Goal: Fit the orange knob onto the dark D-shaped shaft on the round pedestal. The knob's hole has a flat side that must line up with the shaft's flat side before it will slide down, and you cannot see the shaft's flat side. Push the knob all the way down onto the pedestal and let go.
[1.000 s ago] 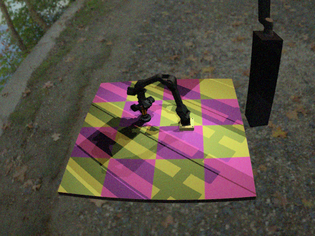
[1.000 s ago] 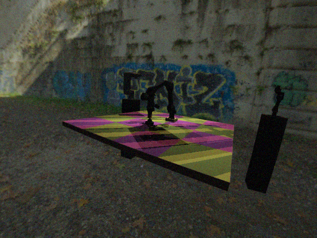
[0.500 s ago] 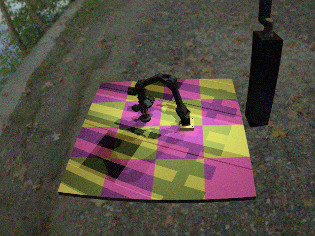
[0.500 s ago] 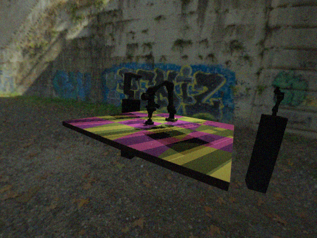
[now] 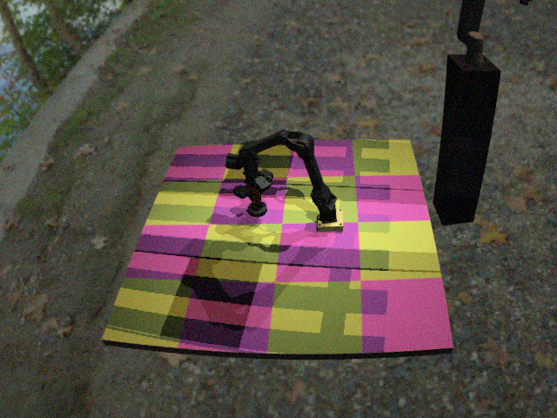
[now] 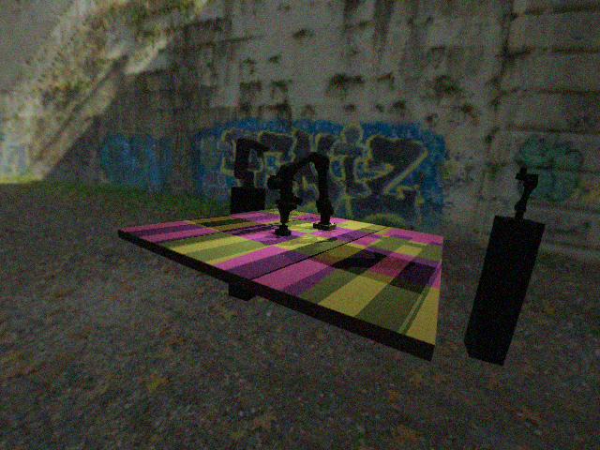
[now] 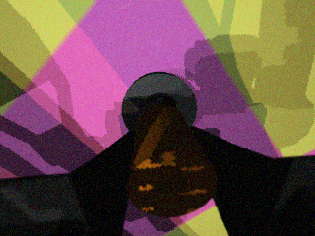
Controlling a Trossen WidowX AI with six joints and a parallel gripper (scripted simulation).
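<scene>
Now: gripper tip 4 cm above the pedestal. From my gripper tip the other things lie so: orange knob: 2 cm above.
</scene>
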